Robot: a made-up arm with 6 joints.
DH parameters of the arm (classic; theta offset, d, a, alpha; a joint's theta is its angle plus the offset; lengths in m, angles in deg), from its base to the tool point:
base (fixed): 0 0.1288 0 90
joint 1: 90 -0.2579 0.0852 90
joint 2: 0 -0.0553 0.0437 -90
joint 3: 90 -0.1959 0.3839 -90
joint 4: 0 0.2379 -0.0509 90
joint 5: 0 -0.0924 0.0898 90
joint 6: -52.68 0 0.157 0
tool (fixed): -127.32 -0.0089 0 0
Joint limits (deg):
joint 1: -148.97..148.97
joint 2: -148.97..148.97
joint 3: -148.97..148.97
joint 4: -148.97..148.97
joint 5: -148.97..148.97
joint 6: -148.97..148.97
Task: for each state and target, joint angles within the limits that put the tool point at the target. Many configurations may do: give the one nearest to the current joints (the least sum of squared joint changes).
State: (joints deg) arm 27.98 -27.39 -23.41 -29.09 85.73 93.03
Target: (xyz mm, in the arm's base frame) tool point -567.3 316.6 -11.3
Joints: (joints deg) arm -1.14 -34.92 -29.24 -26.42 80.94 103.09
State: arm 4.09 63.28 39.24 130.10 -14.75 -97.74
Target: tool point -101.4 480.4 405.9
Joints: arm -4.97 112.30 26.56 101.50 -16.21 -85.16
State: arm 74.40 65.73 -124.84 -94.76 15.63 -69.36
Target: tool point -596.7 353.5 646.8
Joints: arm 64.67 17.43 -137.75 -80.66 16.31 -77.29
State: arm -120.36 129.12 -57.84 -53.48 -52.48 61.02
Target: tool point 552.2 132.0 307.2
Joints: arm -148.13 119.33 -14.27 -56.26 -40.80 68.31
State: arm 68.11 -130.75 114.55 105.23 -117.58 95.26
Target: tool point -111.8 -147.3 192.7
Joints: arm 71.81 -111.34 94.66 112.08 -107.38 98.67
